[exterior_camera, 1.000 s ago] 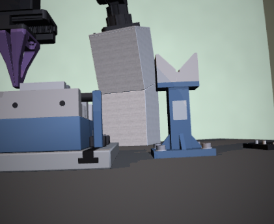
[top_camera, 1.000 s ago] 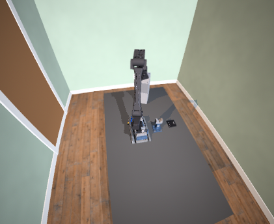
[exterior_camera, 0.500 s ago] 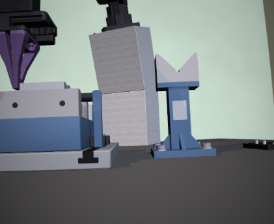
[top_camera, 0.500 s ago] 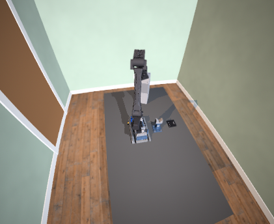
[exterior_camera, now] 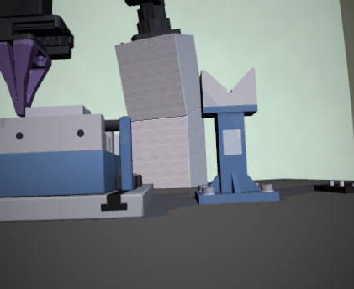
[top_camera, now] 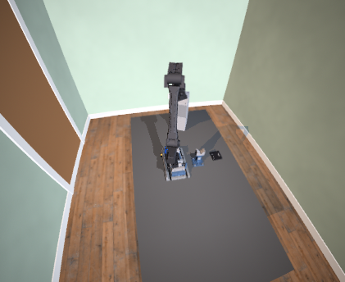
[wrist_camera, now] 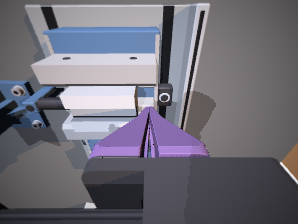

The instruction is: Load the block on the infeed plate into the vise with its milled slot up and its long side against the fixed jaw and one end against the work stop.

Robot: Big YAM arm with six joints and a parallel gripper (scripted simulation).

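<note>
The part is 10 mm ahead of my hand, 40 mm to the left of it and 10 mm below it. Round my hand: dark work stop rod (20 mm ahead, 90 mm to the left, 20 mm below); moving jaw (30 mm behind, 50 mm to the left, 30 mm below); fixed jaw (40 mm ahead, 40 mm to the left, 30 mm below).
</note>
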